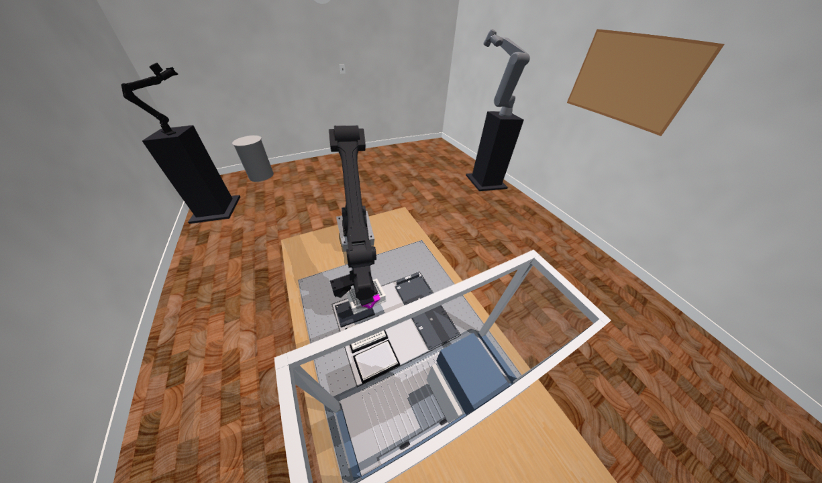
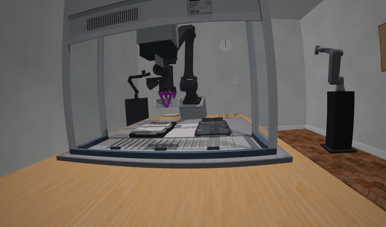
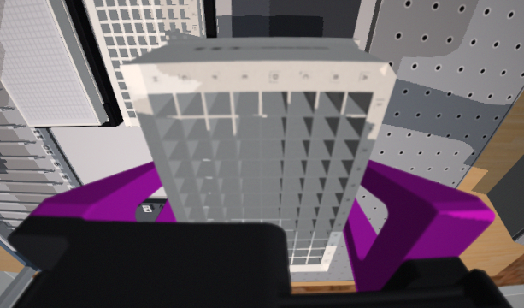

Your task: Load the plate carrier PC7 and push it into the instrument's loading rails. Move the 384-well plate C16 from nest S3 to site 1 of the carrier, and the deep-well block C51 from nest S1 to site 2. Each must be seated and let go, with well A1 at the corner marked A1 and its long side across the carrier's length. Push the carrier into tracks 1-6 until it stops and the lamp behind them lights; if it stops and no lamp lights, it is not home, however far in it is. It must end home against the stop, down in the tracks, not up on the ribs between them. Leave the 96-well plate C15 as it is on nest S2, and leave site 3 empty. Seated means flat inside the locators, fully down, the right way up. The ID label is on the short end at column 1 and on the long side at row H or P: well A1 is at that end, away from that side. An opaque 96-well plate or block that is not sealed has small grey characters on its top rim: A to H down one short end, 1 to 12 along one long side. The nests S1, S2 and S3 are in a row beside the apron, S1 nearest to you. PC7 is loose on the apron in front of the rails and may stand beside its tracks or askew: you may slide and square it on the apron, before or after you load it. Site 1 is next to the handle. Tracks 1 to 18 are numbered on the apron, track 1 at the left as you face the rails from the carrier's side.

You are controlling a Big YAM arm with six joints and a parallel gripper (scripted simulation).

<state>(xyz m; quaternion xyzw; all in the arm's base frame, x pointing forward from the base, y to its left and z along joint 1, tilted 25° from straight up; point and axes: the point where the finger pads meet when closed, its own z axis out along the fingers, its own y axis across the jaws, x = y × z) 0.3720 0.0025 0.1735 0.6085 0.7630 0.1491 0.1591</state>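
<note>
The carrier PC7 is 4 cm ahead of my hand, 23 cm to the left of it and 9 cm below it. The rest, counted from my hand: nest S3: 20 cm ahead, 10 cm below; then 96-well plate C15: 10 cm ahead, 2 cm to the right, 9 cm below; then nest S1: 1 cm behind, 6 cm to the right, 10 cm below.
</note>
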